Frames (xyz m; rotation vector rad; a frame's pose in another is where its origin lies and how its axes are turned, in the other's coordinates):
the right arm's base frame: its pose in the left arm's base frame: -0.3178 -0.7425 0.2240 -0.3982 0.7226 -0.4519
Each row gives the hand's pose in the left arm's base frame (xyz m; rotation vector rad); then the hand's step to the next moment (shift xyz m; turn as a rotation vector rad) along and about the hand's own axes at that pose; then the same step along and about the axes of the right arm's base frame.
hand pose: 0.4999 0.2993 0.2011 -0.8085 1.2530 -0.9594
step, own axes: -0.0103 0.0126 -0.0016 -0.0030 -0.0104 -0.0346
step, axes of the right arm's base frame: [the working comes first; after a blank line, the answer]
step, axes of the left arm's base frame: -0.0003 0.0145 -0.0076 -0.0358 -0.0010 0.0054

-0.0037 0.0157 -0.0026 -0.0262 -0.0126 -0.0217
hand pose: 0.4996 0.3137 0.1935 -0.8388 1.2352 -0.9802
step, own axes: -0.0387 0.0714 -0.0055 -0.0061 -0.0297 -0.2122
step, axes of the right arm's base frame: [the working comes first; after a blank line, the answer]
step, axes of the left arm's base frame: 0.0026 0.0622 -0.0524 -0.2143 -0.0048 -0.0027

-0.0026 0.0783 -0.0222 -0.1381 -0.0572 -0.1537
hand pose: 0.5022 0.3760 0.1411 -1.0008 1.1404 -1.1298
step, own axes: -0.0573 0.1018 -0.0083 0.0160 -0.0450 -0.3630
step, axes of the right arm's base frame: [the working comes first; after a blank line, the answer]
step, axes of the left arm's base frame: 0.0038 0.0728 -0.0916 -0.3643 -0.0334 -0.0144

0.0137 0.1068 -0.0462 -0.2163 -0.1134 -0.2728
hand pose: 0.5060 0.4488 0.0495 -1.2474 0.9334 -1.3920
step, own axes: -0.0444 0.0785 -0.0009 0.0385 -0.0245 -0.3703
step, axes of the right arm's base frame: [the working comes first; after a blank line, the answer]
step, axes of the left arm's base frame: 0.0116 0.0279 -0.0850 -0.3670 -0.0600 -0.0308

0.0388 0.0681 -0.0447 -0.1954 -0.1281 -0.2909
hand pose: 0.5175 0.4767 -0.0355 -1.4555 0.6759 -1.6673
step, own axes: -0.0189 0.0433 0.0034 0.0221 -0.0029 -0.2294
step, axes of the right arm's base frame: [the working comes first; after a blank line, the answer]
step, axes of the left arm's base frame: 0.0132 -0.0069 -0.0450 -0.2246 -0.0423 -0.0300

0.0365 0.0198 -0.0228 -0.1107 -0.0775 -0.1867
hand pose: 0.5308 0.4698 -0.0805 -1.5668 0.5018 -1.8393
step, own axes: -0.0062 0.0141 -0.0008 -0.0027 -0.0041 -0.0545
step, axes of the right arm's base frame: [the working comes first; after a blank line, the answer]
step, axes of the left arm's base frame: 0.0029 -0.0058 -0.0140 -0.0537 -0.0021 -0.0106

0.0125 0.0029 -0.0086 -0.0288 -0.0102 -0.0454
